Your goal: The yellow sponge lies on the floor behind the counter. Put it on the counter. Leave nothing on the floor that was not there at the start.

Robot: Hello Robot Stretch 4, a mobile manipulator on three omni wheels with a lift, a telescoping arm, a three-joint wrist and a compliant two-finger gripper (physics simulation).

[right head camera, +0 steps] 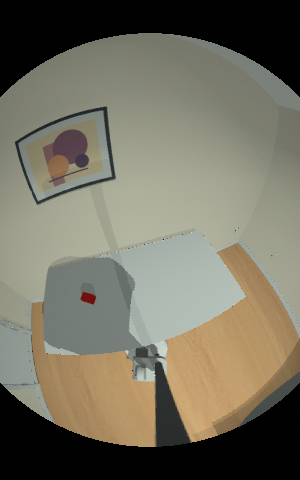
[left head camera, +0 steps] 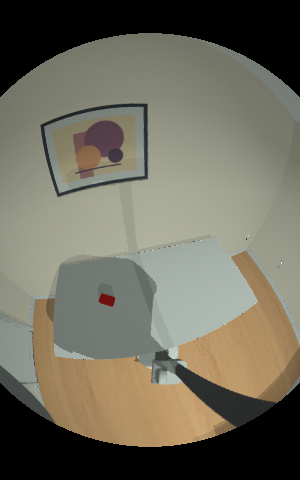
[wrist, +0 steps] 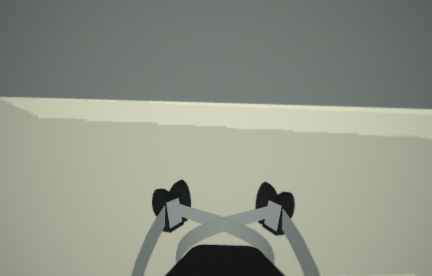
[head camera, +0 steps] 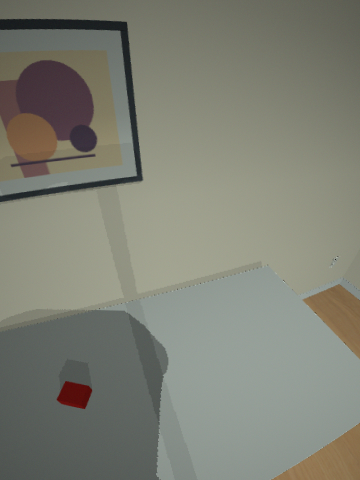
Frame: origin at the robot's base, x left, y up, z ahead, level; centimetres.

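Where they show: gripper, fingertip midpoint: (wrist: pixel 222 197).
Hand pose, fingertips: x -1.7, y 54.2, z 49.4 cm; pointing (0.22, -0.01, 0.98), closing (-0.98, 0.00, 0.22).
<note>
After its pixels a point has its place.
The yellow sponge does not show in any view. A broad light grey top (head camera: pixel 260 370) {x -30.1, y 69.2, z 41.7 cm} (left head camera: pixel 200 285) {x -26.9, y 69.2, z 48.0 cm} (right head camera: pixel 185 280) {x -30.6, y 69.2, z 48.4 cm} stands against the wall, its left part in shadow; I take it to be the table or counter top. My gripper (wrist: pixel 222 197) {x -1.7, y 54.2, z 49.4 cm} is open in the wrist view, its two dark fingertips well apart with bare wall beyond the gap. A flat grey surface (wrist: pixel 215 50) {x -1.5, y 66.7, z 46.3 cm} spans the upper part of the wrist view above the wall; I cannot tell which surface it is. The fingers cannot be made out in the head views. The floor behind the top is hidden.
A red block (head camera: pixel 74 395) {x 36.3, y 73.7, z 32.3 cm} (left head camera: pixel 107 300) {x 35.6, y 73.7, z 32.0 cm} (right head camera: pixel 88 298) {x 35.3, y 73.7, z 31.9 cm} lies on the shadowed left part of the top. A framed picture (head camera: pixel 55 100) {x 34.5, y 155.0, z 76.2 cm} (left head camera: pixel 104 139) {x 34.0, y 153.6, z 76.4 cm} (right head camera: pixel 70 145) {x 33.6, y 154.7, z 76.6 cm} hangs on the wall behind. Wooden floor (left head camera: pixel 100 400) {x 54.0, y -2.8, z -79.2 cm} (right head camera: pixel 95 400) {x 56.0, y -2.8, z -83.5 cm} shows in front and at the right. My base is near the top's front edge.
</note>
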